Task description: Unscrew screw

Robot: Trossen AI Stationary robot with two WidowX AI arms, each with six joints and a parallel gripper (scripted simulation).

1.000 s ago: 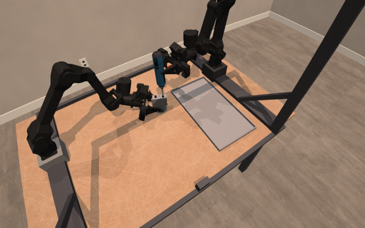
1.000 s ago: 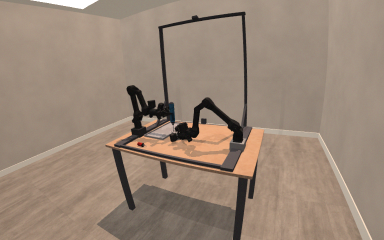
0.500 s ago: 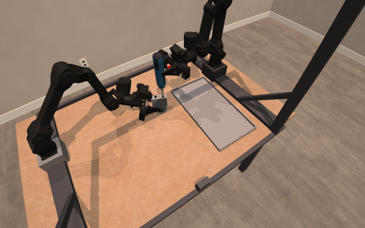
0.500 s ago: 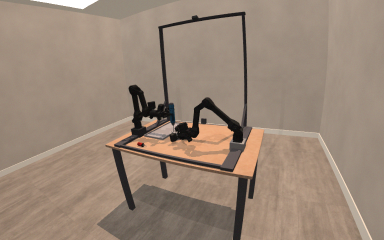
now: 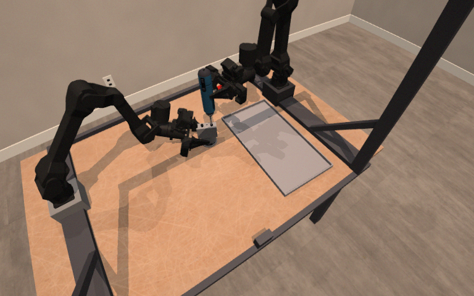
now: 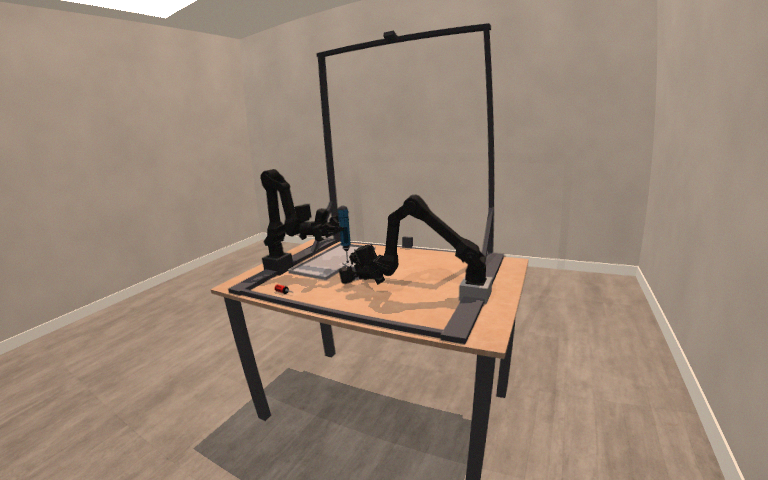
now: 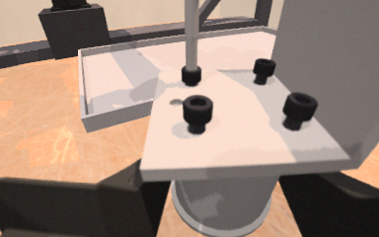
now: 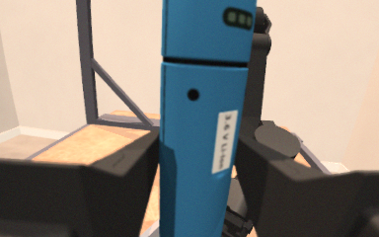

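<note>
My left gripper is now 2 cm past the grey L-shaped bracket, 2 cm to the left of it and 3 cm below it. Also, from my left hand: shallow grey tray: 17 cm behind, 22 cm to the right, 3 cm below; screwdriver bit: 1 cm behind, 5 cm to the right, 5 cm above; screw: 1 cm behind, 5 cm to the right, 3 cm above.
</note>
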